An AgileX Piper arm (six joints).
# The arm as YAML. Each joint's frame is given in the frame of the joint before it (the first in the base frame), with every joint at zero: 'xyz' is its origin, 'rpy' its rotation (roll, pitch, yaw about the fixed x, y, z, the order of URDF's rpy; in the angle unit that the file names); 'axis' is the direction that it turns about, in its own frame. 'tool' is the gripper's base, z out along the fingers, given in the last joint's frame.
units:
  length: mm
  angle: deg
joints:
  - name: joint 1
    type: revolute
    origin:
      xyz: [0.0, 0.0, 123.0]
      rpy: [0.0, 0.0, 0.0]
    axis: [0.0, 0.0, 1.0]
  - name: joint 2
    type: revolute
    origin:
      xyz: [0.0, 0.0, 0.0]
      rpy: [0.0, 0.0, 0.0]
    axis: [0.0, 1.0, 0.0]
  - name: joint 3
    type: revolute
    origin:
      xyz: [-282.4, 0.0, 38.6]
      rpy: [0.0, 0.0, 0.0]
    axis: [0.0, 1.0, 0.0]
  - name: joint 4
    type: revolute
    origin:
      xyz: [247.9, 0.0, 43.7]
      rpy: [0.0, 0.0, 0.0]
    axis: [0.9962, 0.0, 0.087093]
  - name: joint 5
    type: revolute
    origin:
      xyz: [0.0, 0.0, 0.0]
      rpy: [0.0, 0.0, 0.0]
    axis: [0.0, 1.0, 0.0]
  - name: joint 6
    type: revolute
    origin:
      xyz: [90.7, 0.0, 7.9]
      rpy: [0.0, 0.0, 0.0]
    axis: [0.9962, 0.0, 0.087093]
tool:
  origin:
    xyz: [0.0, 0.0, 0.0]
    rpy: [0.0, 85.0, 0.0]
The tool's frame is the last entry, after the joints.
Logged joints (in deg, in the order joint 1, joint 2, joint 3, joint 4, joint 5, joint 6), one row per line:
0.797, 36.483, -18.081, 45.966, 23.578, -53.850
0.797, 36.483, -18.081, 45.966, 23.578, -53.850
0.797, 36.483, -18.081, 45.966, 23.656, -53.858
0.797, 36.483, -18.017, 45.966, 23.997, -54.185
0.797, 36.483, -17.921, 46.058, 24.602, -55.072
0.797, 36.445, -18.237, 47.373, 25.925, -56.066
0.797, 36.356, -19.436, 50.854, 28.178, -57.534
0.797, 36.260, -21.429, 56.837, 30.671, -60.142
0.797, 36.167, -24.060, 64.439, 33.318, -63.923
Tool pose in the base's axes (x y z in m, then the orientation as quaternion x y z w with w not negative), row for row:
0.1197, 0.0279, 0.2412, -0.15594, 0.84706, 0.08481, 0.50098
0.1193, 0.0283, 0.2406, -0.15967, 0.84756, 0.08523, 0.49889
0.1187, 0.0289, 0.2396, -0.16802, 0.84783, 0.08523, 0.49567
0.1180, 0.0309, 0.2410, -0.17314, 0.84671, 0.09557, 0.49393
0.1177, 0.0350, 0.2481, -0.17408, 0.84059, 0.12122, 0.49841
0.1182, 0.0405, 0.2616, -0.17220, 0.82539, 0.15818, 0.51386
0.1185, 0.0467, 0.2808, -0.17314, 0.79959, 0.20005, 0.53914
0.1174, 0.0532, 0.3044, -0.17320, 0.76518, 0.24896, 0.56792
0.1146, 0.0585, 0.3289, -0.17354, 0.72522, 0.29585, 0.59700
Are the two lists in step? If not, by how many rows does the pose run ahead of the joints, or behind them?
The pose runs 2 rows ahead of the joints: the pose in row i belongs to the joints in row i + 2.
